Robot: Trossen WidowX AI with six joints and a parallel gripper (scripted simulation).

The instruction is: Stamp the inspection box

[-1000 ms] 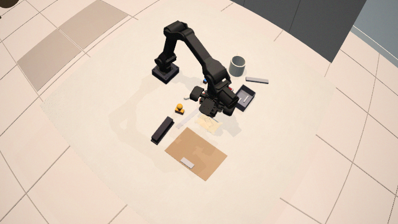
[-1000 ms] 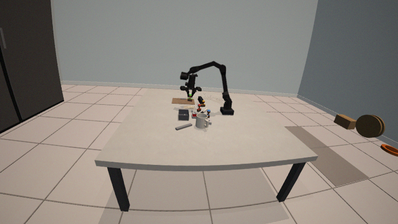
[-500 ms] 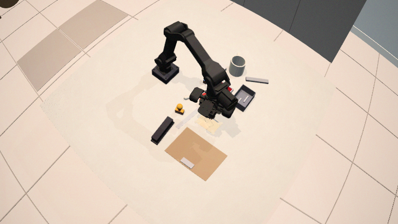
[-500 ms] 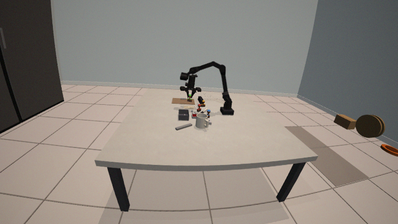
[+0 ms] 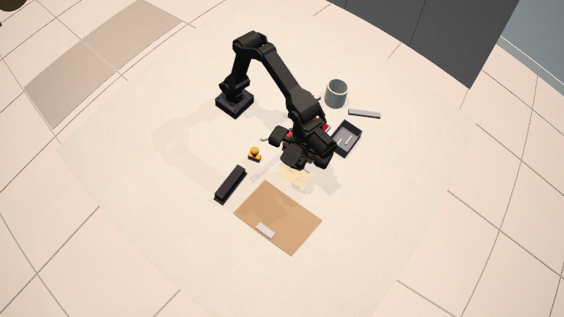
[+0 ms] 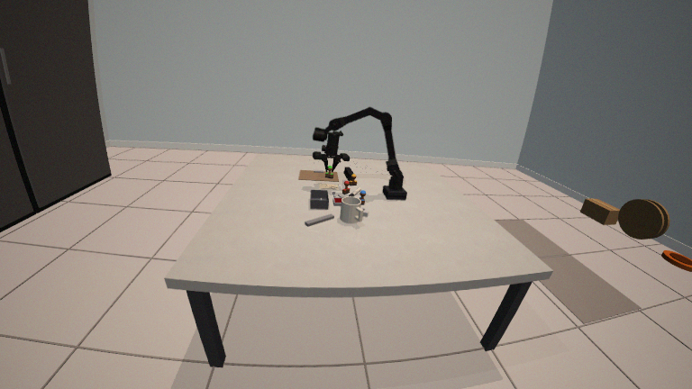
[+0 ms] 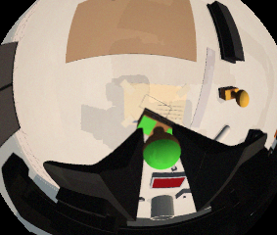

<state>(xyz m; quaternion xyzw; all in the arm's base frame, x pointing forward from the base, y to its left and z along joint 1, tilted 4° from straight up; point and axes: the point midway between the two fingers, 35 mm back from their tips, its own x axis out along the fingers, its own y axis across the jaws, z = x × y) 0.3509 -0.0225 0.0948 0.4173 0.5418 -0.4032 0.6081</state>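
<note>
The cream card lies 9 cm below my gripper tip. From my gripper tip the other things lie so: red-knobbed stamp (10 cm behind, 6 cm to the left, 6 cm below); then ruler (8 cm behind, 5 cm to the right, 8 cm below); then green-knobbed stamp (1 cm below).
</note>
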